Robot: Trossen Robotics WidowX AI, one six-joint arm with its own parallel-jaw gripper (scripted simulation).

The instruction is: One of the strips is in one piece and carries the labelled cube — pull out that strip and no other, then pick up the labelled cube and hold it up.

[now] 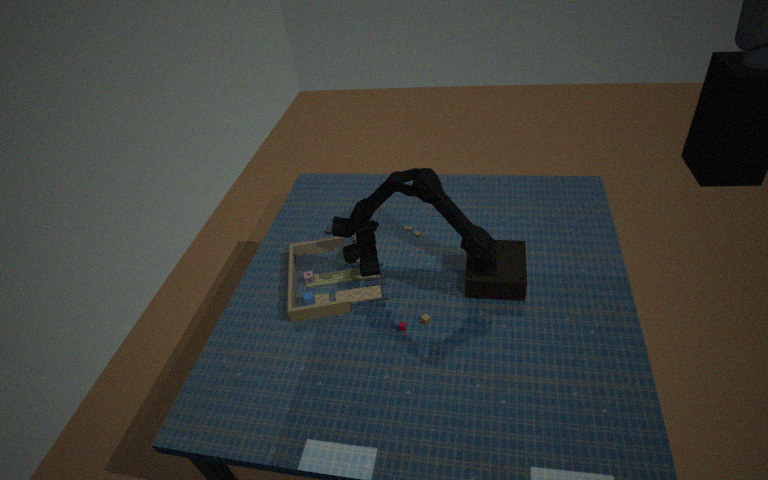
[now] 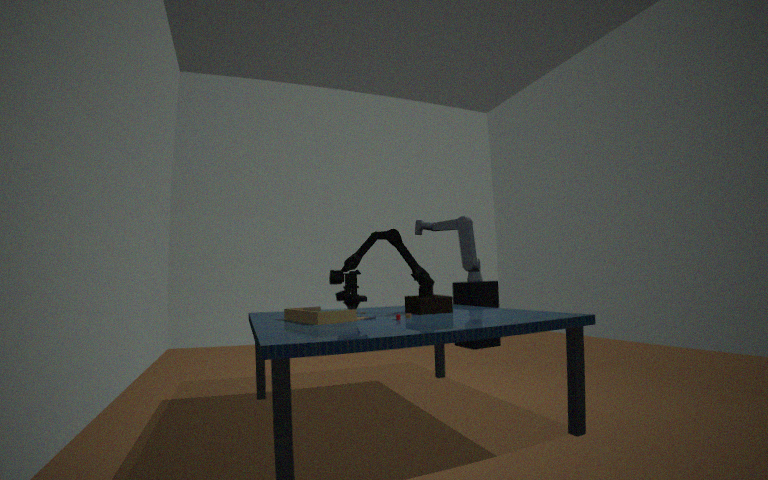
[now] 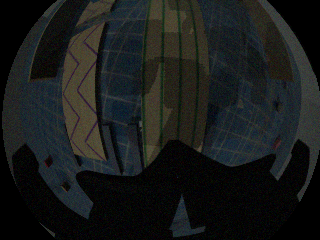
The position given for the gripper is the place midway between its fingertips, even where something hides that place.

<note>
In view: the gripper (image 1: 371,271).
The gripper shows as well in image 3 (image 3: 173,144).
</note>
